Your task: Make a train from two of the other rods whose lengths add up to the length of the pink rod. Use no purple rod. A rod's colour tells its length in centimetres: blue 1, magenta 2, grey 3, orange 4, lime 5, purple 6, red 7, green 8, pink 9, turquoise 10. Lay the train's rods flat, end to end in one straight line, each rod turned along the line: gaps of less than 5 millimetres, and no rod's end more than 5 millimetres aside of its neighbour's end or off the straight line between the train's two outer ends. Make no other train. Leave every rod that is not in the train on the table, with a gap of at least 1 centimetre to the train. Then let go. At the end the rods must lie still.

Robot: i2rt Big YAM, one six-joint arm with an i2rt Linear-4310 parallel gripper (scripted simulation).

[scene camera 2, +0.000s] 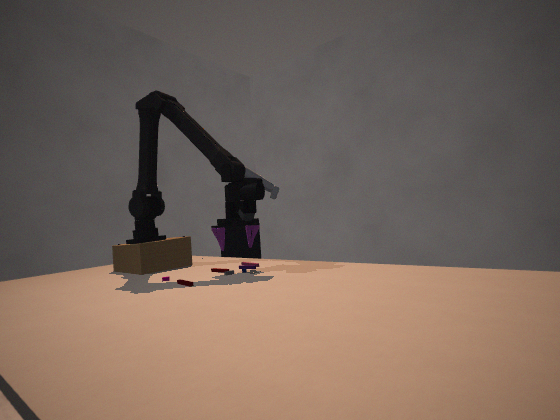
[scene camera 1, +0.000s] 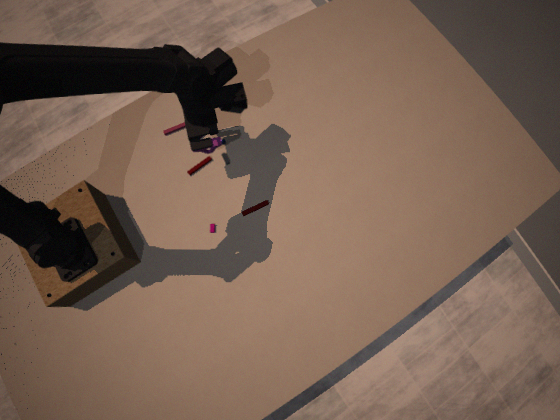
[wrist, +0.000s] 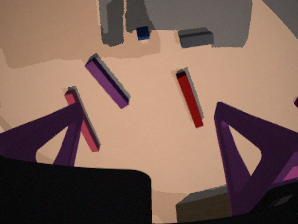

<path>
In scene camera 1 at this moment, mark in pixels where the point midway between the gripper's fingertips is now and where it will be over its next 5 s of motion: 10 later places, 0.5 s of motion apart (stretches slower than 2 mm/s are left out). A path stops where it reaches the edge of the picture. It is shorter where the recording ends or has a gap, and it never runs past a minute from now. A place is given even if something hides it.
My gripper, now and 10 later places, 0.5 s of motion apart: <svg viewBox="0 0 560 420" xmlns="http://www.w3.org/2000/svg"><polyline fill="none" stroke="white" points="206,135 206,140 205,148 204,156 202,166 210,171 251,181 248,179 222,206 208,222 208,223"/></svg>
</path>
